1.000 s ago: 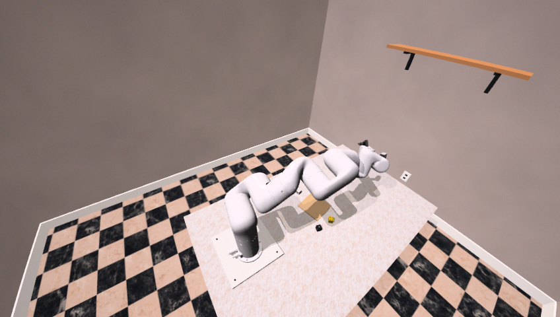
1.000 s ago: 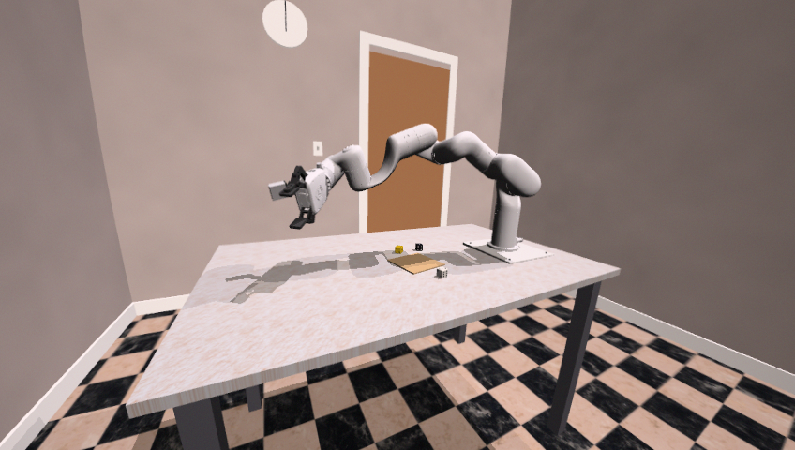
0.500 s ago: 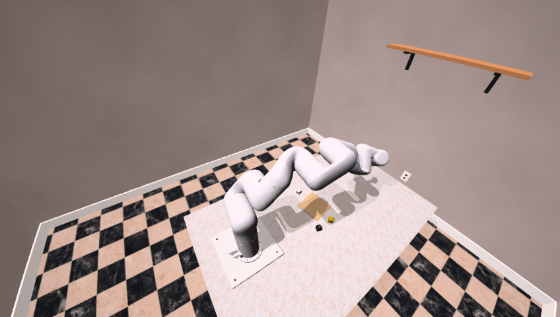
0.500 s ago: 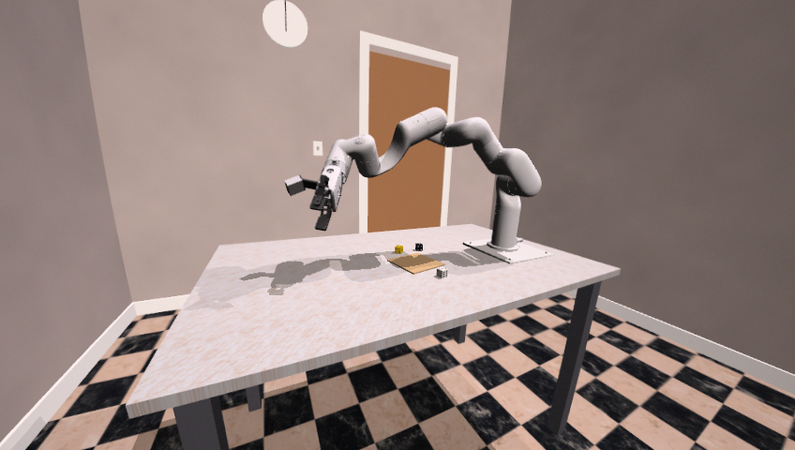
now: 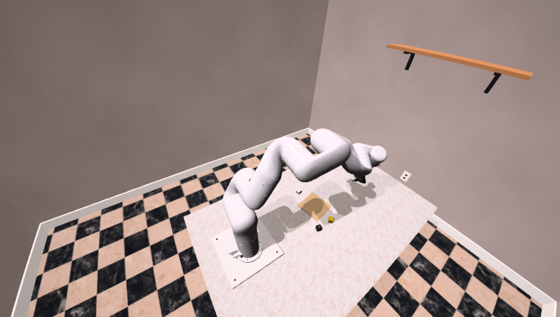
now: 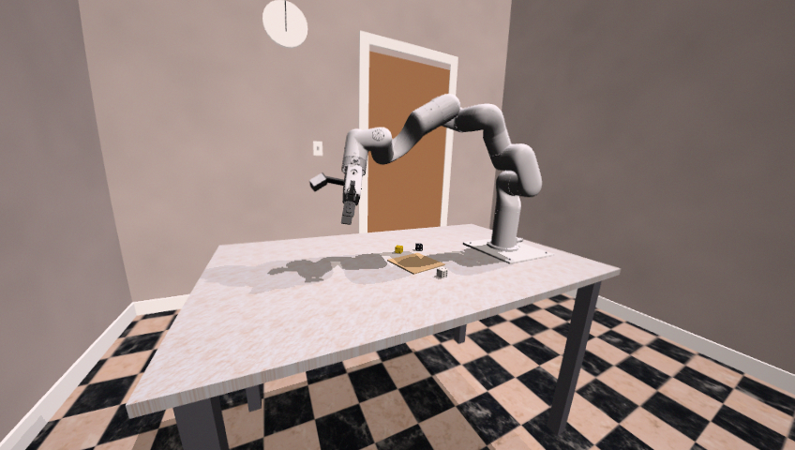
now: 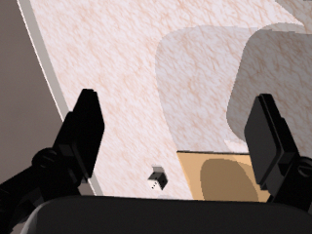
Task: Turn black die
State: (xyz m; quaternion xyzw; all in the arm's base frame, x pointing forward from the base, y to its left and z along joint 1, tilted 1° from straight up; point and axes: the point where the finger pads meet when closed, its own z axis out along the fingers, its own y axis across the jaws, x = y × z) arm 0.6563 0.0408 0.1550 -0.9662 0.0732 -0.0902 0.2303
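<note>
The yellow die is 22 cm behind my hand, 12 cm to the right of it and 15 cm below it. Also, from my hand: white die (26 cm behind, 13 cm to the left, 15 cm below); then black die (30 cm behind, 12 cm to the right, 15 cm below); then tan mat (23 cm behind, 17 cm below).
</note>
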